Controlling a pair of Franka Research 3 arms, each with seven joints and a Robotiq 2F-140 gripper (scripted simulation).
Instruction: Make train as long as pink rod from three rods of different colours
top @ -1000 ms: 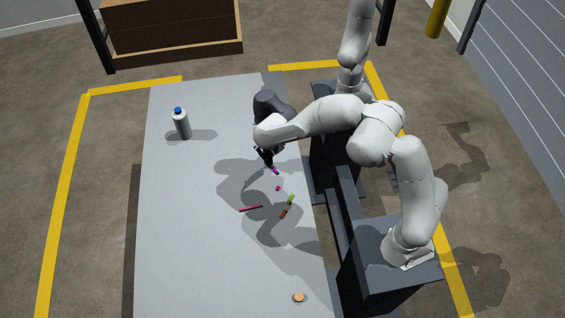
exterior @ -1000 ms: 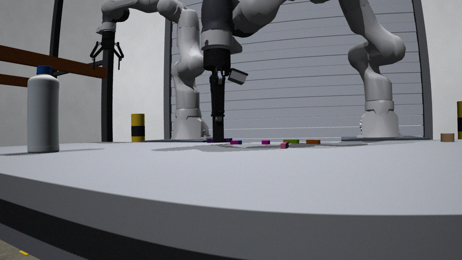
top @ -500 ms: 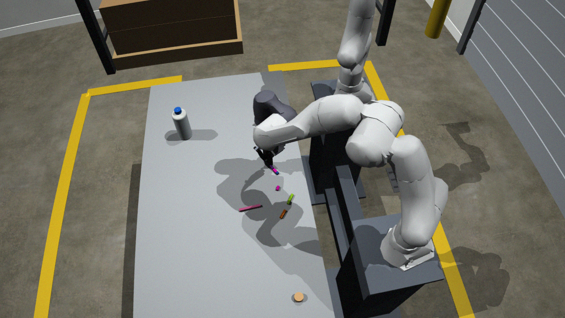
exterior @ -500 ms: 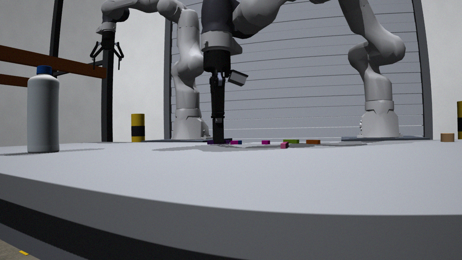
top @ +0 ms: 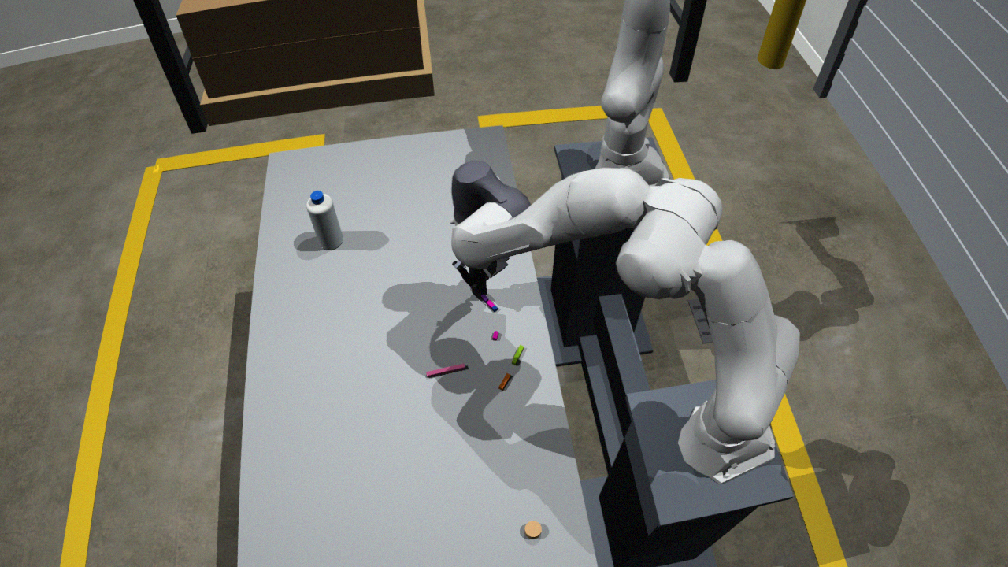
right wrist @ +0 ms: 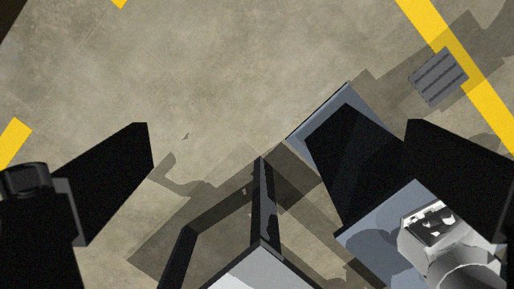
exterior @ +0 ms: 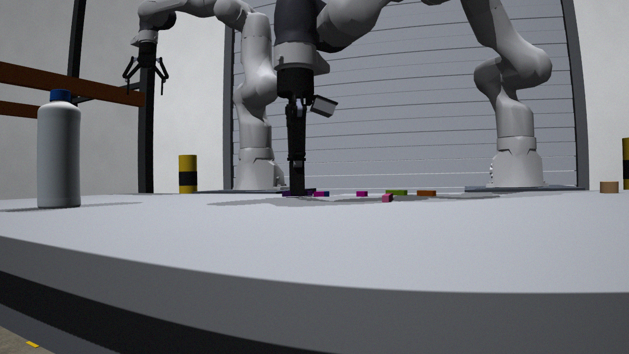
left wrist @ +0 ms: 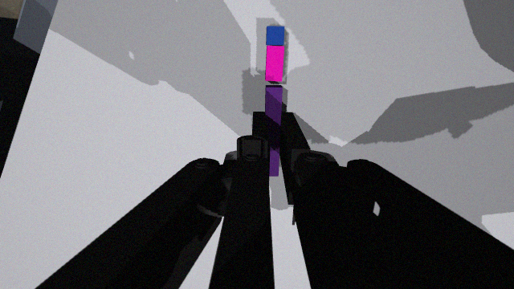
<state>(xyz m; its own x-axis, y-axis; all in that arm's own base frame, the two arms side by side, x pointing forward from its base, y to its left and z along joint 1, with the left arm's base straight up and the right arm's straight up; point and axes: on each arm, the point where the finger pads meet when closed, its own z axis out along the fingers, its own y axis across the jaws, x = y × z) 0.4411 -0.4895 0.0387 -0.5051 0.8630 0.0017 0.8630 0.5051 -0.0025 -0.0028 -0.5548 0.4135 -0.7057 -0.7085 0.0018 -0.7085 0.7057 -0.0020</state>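
The purple rod is 30 mm below my left hand. The rest, counted from my left hand: magenta rod (20 mm behind, 40 mm to the left, 30 mm below); lime rod (70 mm behind, 190 mm to the left, 30 mm below); blue rod (30 mm behind, 50 mm to the left, 30 mm below).
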